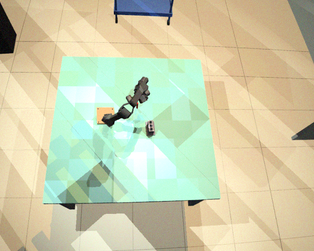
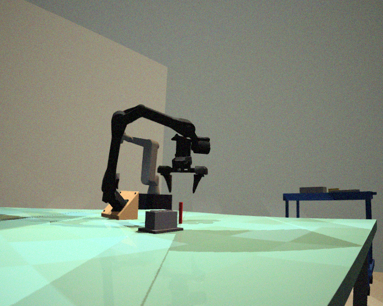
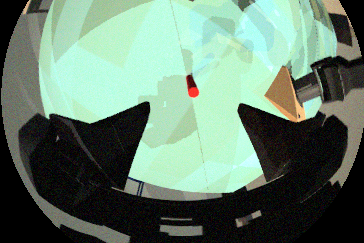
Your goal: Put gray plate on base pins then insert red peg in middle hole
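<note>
The red peg lies 80 mm below my gripper tip. Round my gripper tip: gray plate: 90 mm ahead, 200 mm to the right, 70 mm below; then base: 90 mm ahead, 200 mm to the right, 110 mm below.
</note>
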